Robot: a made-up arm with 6 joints. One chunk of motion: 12 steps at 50 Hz.
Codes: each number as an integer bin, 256 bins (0 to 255) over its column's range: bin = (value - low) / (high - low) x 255, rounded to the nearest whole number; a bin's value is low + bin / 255 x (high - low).
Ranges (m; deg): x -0.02..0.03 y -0.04..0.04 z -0.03..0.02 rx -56..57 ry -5..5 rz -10..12
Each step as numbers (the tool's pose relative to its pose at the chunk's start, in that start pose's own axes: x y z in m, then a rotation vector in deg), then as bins.
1 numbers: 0.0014 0.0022 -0.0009 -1.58 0.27 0.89
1 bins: 109 135 148 123 134 126
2 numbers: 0.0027 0.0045 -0.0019 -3.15 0.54 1.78
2 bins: 116 142 143 119 141 137
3 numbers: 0.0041 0.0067 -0.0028 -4.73 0.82 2.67
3 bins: 123 149 139 116 148 147
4 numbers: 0.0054 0.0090 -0.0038 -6.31 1.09 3.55
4 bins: 130 156 134 112 155 157
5 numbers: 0.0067 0.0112 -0.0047 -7.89 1.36 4.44
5 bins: 136 163 129 109 162 167
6 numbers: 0.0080 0.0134 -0.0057 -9.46 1.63 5.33
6 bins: 143 170 124 105 169 178
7 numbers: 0.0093 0.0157 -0.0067 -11.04 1.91 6.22
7 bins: 149 178 119 101 176 188
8 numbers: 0.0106 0.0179 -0.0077 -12.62 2.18 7.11
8 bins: 156 185 114 98 183 198
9 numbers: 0.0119 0.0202 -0.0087 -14.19 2.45 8.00
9 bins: 163 192 109 94 190 209
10 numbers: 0.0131 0.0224 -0.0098 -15.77 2.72 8.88
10 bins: 169 199 103 91 197 219
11 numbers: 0.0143 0.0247 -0.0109 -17.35 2.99 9.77
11 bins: 175 206 97 87 204 229
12 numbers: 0.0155 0.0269 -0.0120 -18.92 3.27 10.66
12 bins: 181 213 92 84 211 239
